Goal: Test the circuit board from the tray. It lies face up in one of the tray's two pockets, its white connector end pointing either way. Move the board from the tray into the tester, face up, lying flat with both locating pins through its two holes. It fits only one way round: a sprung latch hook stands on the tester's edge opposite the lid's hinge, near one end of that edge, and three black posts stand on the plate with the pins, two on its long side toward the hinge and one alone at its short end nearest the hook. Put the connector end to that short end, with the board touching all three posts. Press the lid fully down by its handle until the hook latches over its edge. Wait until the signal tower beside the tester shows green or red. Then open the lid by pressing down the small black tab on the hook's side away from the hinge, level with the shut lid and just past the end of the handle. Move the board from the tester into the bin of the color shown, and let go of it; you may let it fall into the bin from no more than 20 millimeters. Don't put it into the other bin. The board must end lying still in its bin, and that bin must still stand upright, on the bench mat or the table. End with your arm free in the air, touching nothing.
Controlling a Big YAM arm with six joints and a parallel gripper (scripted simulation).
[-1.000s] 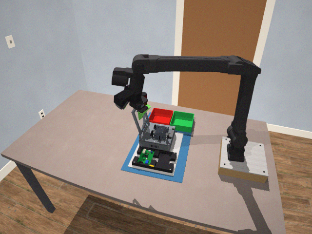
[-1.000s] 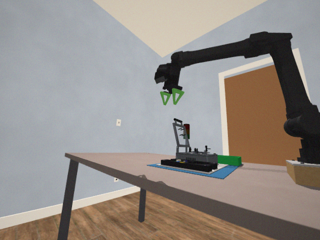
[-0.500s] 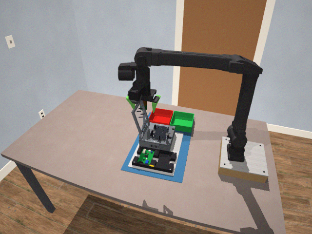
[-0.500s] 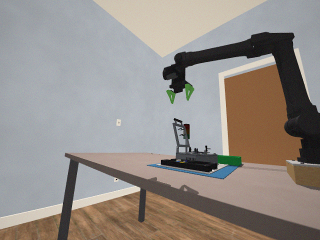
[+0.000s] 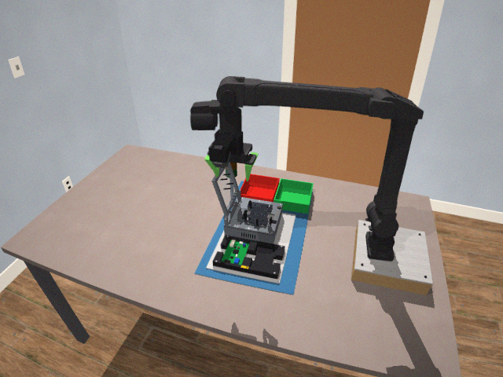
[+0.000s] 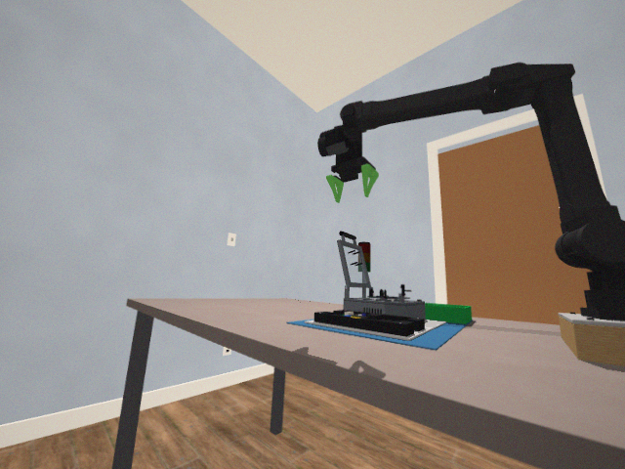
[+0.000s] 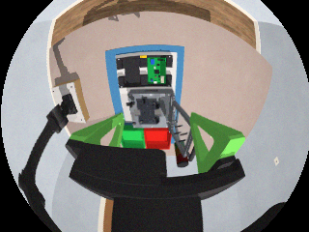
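The green circuit board is 31 cm below my hand. From my hand the other things lie so: red bin (1 cm behind, 37 cm to the right, 32 cm below); then tester plate (4 cm behind, 16 cm to the right, 26 cm below); then tester lid (8 cm ahead, 17 cm to the right, 15 cm below).
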